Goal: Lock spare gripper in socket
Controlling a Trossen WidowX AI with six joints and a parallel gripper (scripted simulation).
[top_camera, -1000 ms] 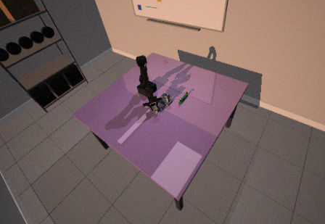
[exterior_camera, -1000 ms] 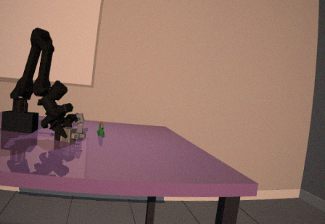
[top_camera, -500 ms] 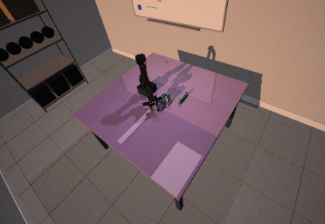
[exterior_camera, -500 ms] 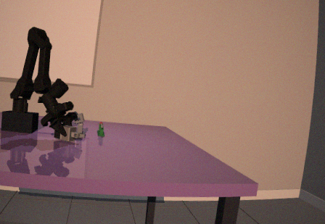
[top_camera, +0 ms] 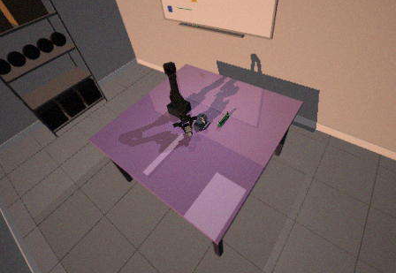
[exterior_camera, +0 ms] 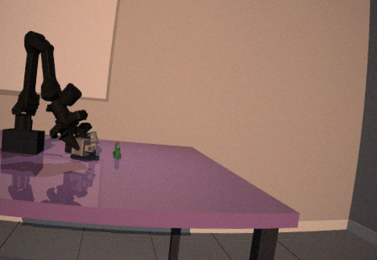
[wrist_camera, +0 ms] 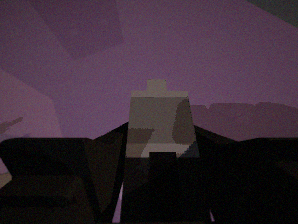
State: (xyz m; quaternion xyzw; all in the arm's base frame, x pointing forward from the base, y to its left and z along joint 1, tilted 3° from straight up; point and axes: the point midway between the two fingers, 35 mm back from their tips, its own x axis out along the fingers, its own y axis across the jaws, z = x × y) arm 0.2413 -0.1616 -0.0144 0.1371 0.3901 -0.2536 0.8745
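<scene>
Now: gripper tip 1 cm short of the grey mount and 16 cm to the right of it. The rest, counted from my gripper tip: spare gripper (1 cm behind, 1 cm to the left, 1 cm above); then green rest (14 cm ahead, 28 cm to the left, 3 cm below).
</scene>
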